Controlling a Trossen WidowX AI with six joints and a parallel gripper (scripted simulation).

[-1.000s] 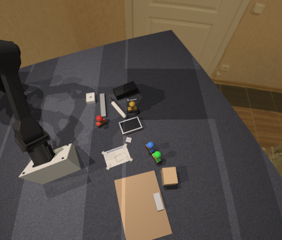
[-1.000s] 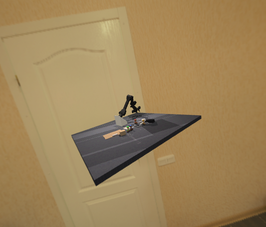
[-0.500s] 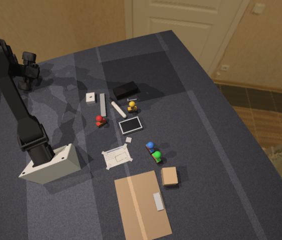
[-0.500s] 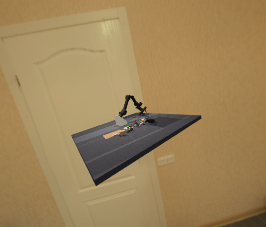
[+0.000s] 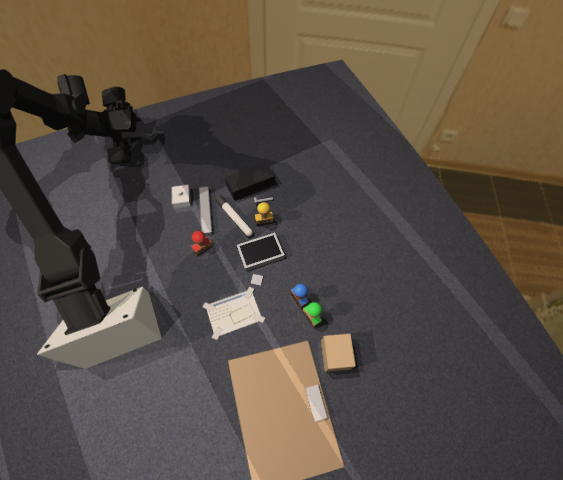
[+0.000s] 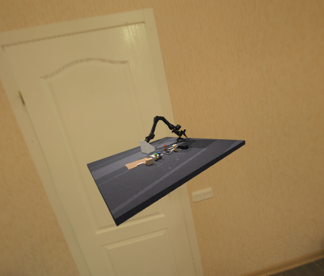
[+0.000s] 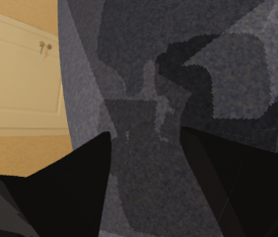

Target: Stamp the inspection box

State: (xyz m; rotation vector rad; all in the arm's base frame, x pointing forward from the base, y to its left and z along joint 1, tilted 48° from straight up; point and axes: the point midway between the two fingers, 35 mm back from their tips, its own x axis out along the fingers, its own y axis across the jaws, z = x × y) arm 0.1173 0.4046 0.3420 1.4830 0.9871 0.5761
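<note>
The green-knobbed stamp is 64 cm to the right of my gripper tip and 25 cm ahead of it. The rest, counted from my gripper tip: black block 28 cm to the right, 23 cm ahead; then white block 26 cm to the right, 6 cm ahead; then grey bar 31 cm to the right, 11 cm ahead, 1 cm below.
</note>
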